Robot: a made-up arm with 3 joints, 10 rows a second.
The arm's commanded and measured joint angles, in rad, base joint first. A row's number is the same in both.
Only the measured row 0 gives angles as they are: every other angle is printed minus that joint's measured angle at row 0.
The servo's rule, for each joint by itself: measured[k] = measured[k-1] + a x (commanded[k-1-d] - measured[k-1]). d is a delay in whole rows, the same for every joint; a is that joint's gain. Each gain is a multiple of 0.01, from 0.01 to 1. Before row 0 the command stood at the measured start. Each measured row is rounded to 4 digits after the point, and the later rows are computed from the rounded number. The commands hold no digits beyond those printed.
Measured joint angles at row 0: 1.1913, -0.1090, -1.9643
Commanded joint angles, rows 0 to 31: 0.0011, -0.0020, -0.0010; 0.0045, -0.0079, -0.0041; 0.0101, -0.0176, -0.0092; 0.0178, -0.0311, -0.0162; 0.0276, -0.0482, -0.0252; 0.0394, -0.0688, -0.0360; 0.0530, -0.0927, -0.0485; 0.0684, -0.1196, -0.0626; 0.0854, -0.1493, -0.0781; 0.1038, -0.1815, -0.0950; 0.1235, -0.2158, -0.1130; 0.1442, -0.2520, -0.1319; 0.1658, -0.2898, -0.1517; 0.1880, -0.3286, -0.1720; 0.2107, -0.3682, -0.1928; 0.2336, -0.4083, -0.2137; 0.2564, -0.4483, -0.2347; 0.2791, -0.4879, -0.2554; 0.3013, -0.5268, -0.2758; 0.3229, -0.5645, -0.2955; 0.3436, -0.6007, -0.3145; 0.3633, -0.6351, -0.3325; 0.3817, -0.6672, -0.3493; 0.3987, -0.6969, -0.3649; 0.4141, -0.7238, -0.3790; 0.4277, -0.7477, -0.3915; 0.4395, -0.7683, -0.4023; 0.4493, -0.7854, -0.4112; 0.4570, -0.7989, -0.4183; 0.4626, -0.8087, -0.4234; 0.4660, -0.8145, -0.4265; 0.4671, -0.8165, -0.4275
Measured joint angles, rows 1 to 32: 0.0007, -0.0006, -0.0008; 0.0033, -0.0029, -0.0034; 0.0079, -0.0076, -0.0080; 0.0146, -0.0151, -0.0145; 0.0234, -0.0257, -0.0230; 0.0343, -0.0395, -0.0333; 0.0470, -0.0565, -0.0453; 0.0616, -0.0767, -0.0590; 0.0778, -0.0999, -0.0741; 0.0955, -0.1260, -0.0906; 0.1145, -0.1547, -0.1083; 0.1347, -0.1858, -0.1269; 0.1558, -0.2191, -0.1465; 0.1777, -0.2541, -0.1666; 0.2001, -0.2906, -0.1873; 0.2229, -0.3283, -0.2082; 0.2457, -0.3667, -0.2291; 0.2684, -0.4055, -0.2499; 0.2908, -0.4443, -0.2704; 0.3126, -0.4828, -0.2902; 0.3337, -0.5205, -0.3094; 0.3538, -0.5572, -0.3276; 0.3728, -0.5924, -0.3447; 0.3904, -0.6258, -0.3607; 0.4065, -0.6572, -0.3752; 0.4209, -0.6862, -0.3881; 0.4335, -0.7125, -0.3993; 0.4442, -0.7358, -0.4087; 0.4529, -0.7560, -0.4163; 0.4595, -0.7729, -0.4219; 0.4639, -0.7862, -0.4255; 0.4661, -0.7959, -0.4271
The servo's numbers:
d 0
a 0.68 0.32 0.79

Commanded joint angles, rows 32 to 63: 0.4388, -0.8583, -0.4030; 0.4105, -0.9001, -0.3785; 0.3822, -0.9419, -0.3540; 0.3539, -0.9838, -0.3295; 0.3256, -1.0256, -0.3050; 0.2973, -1.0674, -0.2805; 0.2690, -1.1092, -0.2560; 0.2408, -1.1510, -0.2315; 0.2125, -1.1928, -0.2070; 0.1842, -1.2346, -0.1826; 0.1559, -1.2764, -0.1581; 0.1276, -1.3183, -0.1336; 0.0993, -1.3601, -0.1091; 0.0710, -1.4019, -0.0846; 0.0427, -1.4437, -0.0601; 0.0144, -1.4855, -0.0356; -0.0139, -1.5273, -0.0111; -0.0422, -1.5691, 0.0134; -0.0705, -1.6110, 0.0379; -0.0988, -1.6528, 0.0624; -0.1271, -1.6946, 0.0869; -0.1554, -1.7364, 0.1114; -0.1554, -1.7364, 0.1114; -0.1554, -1.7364, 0.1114; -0.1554, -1.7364, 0.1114; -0.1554, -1.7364, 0.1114; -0.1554, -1.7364, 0.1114; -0.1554, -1.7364, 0.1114; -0.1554, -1.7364, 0.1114; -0.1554, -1.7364, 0.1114; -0.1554, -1.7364, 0.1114; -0.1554, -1.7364, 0.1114
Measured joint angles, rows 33 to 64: 0.4475, -0.8159, -0.4081; 0.4223, -0.8428, -0.3847; 0.3950, -0.8745, -0.3604; 0.3671, -0.9095, -0.3360; 0.3389, -0.9467, -0.3115; 0.3106, -0.9853, -0.2870; 0.2823, -1.0249, -0.2625; 0.2541, -1.0653, -0.2380; 0.2258, -1.1061, -0.2135; 0.1975, -1.1472, -0.1891; 0.1692, -1.1885, -0.1646; 0.1409, -1.2300, -0.1401; 0.1126, -1.2716, -0.1156; 0.0843, -1.3133, -0.0911; 0.0560, -1.3550, -0.0666; 0.0277, -1.3968, -0.0421; -0.0006, -1.4386, -0.0176; -0.0289, -1.4804, 0.0069; -0.0572, -1.5222, 0.0314; -0.0855, -1.5640, 0.0559; -0.1138, -1.6058, 0.0804; -0.1421, -1.6476, 0.1049; -0.1511, -1.6760, 0.1100; -0.1540, -1.6953, 0.1111; -0.1550, -1.7085, 0.1113; -0.1553, -1.7174, 0.1114; -0.1554, -1.7235, 0.1114; -0.1554, -1.7276, 0.1114; -0.1554, -1.7304, 0.1114; -0.1554, -1.7323, 0.1114; -0.1554, -1.7336, 0.1114; -0.1554, -1.7345, 0.1114
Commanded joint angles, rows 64 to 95: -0.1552, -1.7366, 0.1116; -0.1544, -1.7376, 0.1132; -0.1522, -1.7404, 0.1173; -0.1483, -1.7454, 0.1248; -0.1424, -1.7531, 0.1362; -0.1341, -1.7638, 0.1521; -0.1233, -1.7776, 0.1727; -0.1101, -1.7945, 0.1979; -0.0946, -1.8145, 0.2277; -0.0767, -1.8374, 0.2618; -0.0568, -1.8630, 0.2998; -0.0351, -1.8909, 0.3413; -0.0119, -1.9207, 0.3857; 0.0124, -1.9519, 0.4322; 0.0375, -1.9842, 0.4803; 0.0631, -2.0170, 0.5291; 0.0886, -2.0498, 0.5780; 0.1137, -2.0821, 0.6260; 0.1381, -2.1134, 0.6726; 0.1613, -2.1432, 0.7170; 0.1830, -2.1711, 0.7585; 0.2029, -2.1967, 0.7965; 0.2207, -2.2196, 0.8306; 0.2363, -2.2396, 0.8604; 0.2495, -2.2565, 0.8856; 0.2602, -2.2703, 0.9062; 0.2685, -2.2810, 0.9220; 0.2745, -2.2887, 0.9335; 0.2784, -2.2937, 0.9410; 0.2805, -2.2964, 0.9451; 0.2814, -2.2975, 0.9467; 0.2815, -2.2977, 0.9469
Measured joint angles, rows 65 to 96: -0.1553, -1.7352, 0.1116; -0.1547, -1.7360, 0.1129; -0.1530, -1.7374, 0.1164; -0.1498, -1.7400, 0.1230; -0.1448, -1.7442, 0.1334; -0.1375, -1.7505, 0.1482; -0.1278, -1.7592, 0.1676; -0.1158, -1.7705, 0.1915; -0.1014, -1.7846, 0.2201; -0.0846, -1.8015, 0.2530; -0.0657, -1.8212, 0.2900; -0.0449, -1.8435, 0.3305; -0.0225, -1.8682, 0.3741; 0.0012, -1.8950, 0.4200; 0.0259, -1.9235, 0.4676; 0.0512, -1.9534, 0.5162; 0.0766, -1.9842, 0.5650; 0.1018, -2.0155, 0.6132; 0.1265, -2.0468, 0.6601; 0.1502, -2.0776, 0.7051; 0.1725, -2.1075, 0.7473; 0.1932, -2.1360, 0.7862; 0.2119, -2.1628, 0.8213; 0.2285, -2.1874, 0.8522; 0.2428, -2.2095, 0.8786; 0.2546, -2.2290, 0.9004; 0.2641, -2.2456, 0.9175; 0.2712, -2.2594, 0.9301; 0.2761, -2.2704, 0.9387; 0.2791, -2.2787, 0.9438; 0.2807, -2.2847, 0.9461; 0.2812, -2.2889, 0.9467
